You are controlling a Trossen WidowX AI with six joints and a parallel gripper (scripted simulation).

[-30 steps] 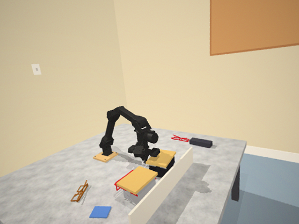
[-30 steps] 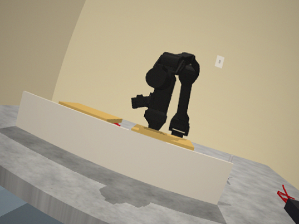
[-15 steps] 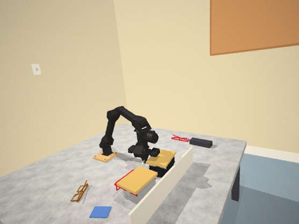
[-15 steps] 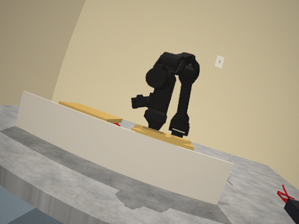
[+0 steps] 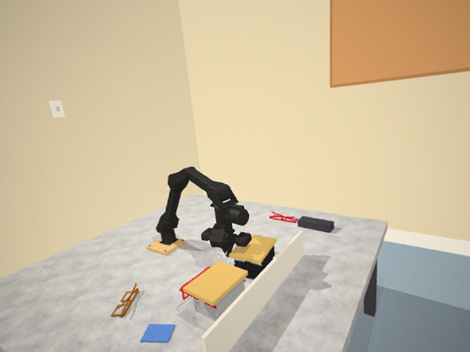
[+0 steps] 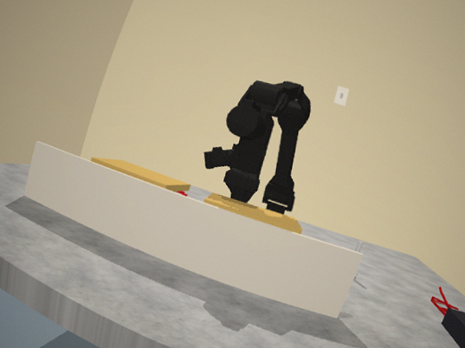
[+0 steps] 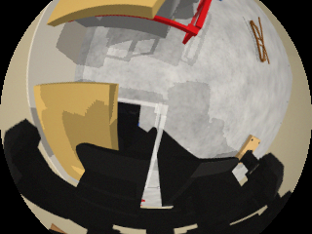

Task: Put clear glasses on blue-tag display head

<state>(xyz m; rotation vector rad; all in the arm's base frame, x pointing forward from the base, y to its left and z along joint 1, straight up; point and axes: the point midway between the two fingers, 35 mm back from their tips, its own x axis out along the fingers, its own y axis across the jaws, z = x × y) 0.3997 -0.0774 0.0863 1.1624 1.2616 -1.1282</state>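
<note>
Right now the black head is 6 cm ahead of my gripper tip, 4 cm to the left of it and 1 cm below it. Round my gripper tip: long white board (19 cm ahead, 7 cm to the right, 1 cm below); then flat blue tag (34 cm to the right, 6 cm below, 3 cm behind); then pale head (18 cm to the right, 5 cm ahead, 1 cm below).
</note>
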